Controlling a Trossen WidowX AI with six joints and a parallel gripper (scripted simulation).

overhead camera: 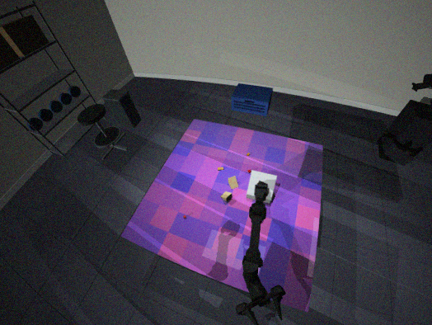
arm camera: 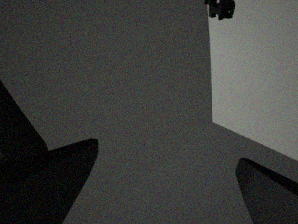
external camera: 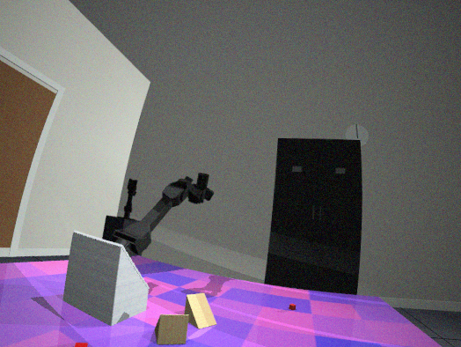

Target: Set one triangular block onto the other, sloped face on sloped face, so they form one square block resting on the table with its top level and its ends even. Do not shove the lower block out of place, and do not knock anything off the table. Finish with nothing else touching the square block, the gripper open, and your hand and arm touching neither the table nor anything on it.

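Now: gripper tip 440 mm short of the triangular block, 590 mm to the left of it and 460 mm above it. Also, from my gripper tip: flat tan piece (610 mm ahead, 800 mm to the right, 470 mm below).
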